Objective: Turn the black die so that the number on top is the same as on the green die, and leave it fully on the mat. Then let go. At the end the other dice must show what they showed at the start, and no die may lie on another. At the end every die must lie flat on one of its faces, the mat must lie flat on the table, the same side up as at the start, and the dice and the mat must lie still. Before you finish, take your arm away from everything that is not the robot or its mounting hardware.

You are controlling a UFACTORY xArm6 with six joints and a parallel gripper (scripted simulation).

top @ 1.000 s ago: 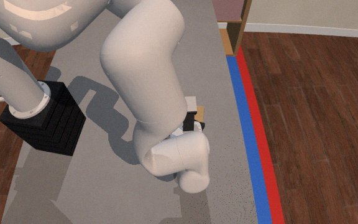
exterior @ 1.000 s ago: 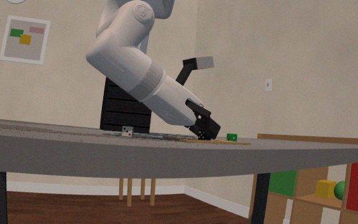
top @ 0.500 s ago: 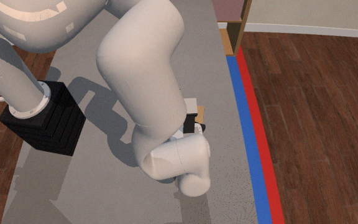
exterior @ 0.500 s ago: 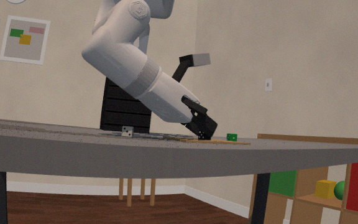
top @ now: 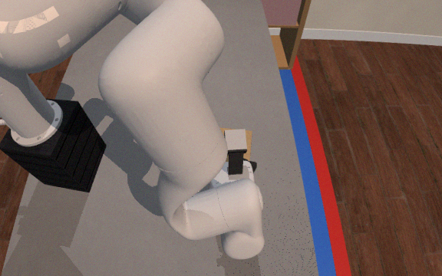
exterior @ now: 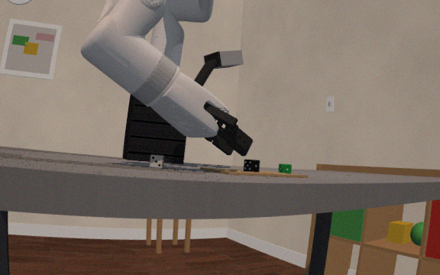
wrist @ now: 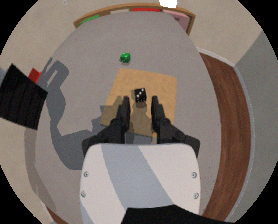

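Now: hand 4 cm to the right of the black die and 4 cm above it. From my hand the other things lie so: tan mat (4 cm to the left, 5 cm below); green die (5 cm behind, 16 cm to the left, 4 cm below); white die (2 cm behind, 12 cm to the right, 4 cm below).
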